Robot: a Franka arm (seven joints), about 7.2 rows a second.
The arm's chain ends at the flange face. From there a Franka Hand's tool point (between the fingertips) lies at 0.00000 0.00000 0.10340 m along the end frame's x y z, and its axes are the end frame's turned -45 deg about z.
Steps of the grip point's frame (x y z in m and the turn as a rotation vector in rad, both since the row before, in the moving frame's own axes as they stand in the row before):
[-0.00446 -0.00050 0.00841 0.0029 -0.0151 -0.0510]
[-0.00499 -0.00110 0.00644 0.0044 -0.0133 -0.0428]
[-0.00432 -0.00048 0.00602 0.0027 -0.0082 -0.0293]
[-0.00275 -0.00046 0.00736 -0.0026 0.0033 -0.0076]
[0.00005 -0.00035 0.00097 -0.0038 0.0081 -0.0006]
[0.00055 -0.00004 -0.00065 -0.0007 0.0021 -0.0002]
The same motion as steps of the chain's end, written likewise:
[-0.00221 0.00188 0.00842 -0.0086 -0.0127 -0.0510]
[-0.00303 0.00207 0.00645 -0.0063 -0.0125 -0.0428]
[-0.00260 0.00230 0.00602 -0.0039 -0.0077 -0.0293]
[-0.00270 0.00167 0.00736 0.0005 0.0042 -0.0076]
[-0.00108 0.00003 0.00097 0.0030 0.0084 -0.0006]
[0.00016 -0.00031 -0.00065 0.0010 0.0020 -0.0002]

